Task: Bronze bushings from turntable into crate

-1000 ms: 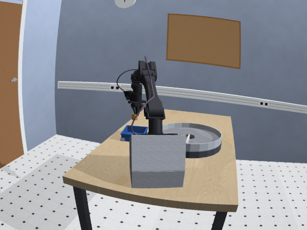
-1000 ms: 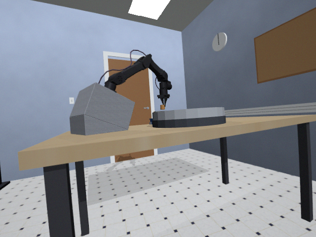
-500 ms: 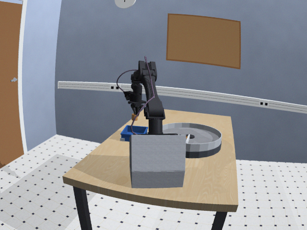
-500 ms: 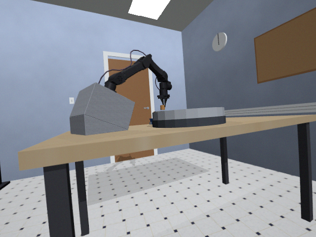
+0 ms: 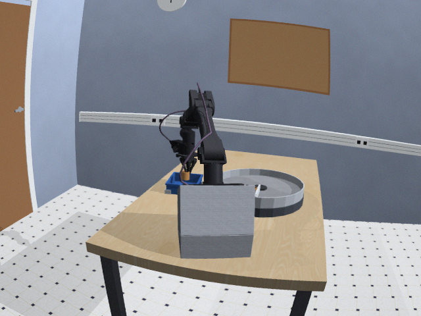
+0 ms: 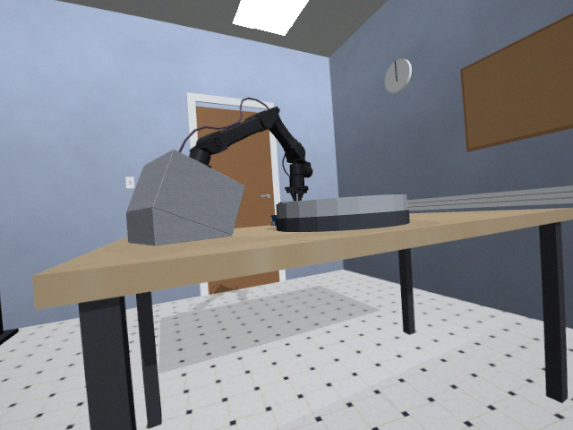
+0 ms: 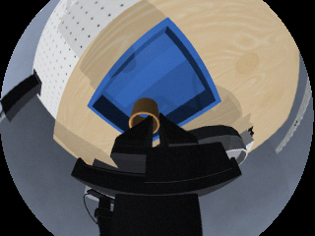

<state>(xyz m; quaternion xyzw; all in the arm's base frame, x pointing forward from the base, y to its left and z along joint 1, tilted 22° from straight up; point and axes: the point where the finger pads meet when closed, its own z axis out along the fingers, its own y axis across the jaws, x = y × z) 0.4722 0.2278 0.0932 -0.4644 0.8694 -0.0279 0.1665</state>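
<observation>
Right now the blue crate is 6 cm below my hand and 1 cm to the left of it. Round my hand: grey turntable 35 cm to the right, 3 cm below, 1 cm behind.
</observation>
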